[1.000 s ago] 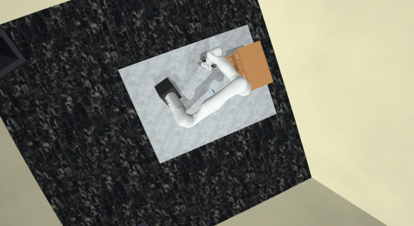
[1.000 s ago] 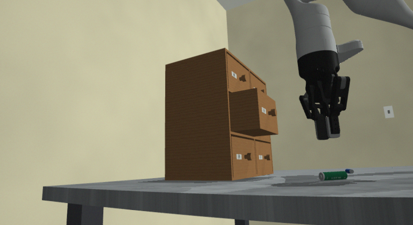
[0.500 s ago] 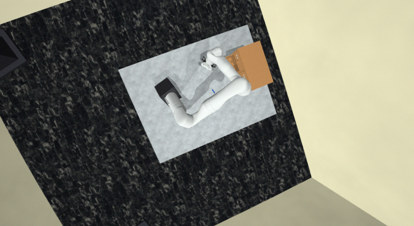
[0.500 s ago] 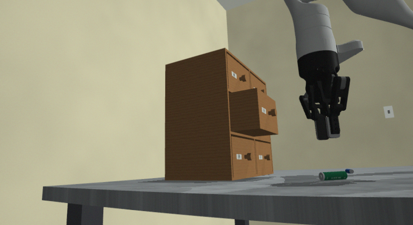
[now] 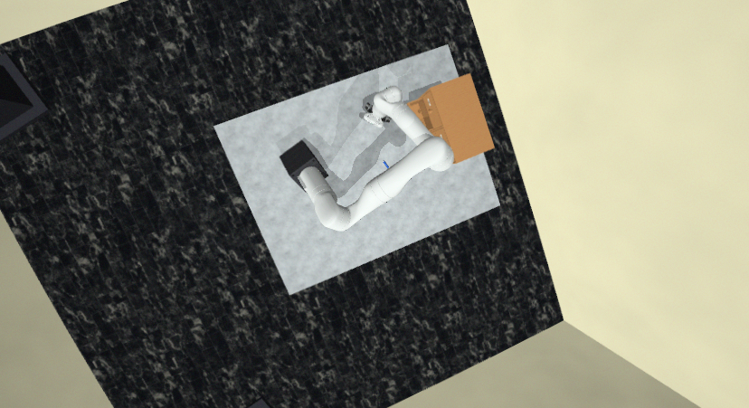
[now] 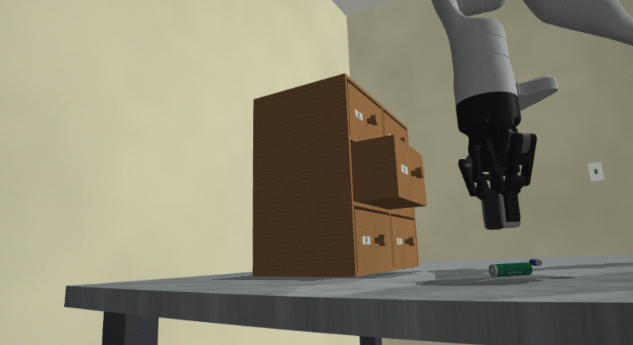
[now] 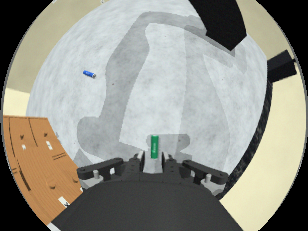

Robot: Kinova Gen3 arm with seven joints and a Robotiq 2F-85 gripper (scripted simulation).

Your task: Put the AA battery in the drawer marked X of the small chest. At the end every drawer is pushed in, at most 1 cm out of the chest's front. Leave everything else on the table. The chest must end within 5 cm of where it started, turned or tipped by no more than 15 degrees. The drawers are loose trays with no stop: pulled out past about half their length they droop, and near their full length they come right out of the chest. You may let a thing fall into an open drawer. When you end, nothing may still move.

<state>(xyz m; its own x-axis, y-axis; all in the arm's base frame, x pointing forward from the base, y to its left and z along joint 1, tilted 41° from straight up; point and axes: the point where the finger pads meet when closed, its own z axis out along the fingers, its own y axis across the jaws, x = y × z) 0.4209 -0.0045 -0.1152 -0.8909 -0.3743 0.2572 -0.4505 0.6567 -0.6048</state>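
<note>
The green AA battery is 70 mm below my hand. From my hand the other things lie so: blue AA battery (230 mm to the right, 70 mm below, 70 mm behind).
</note>
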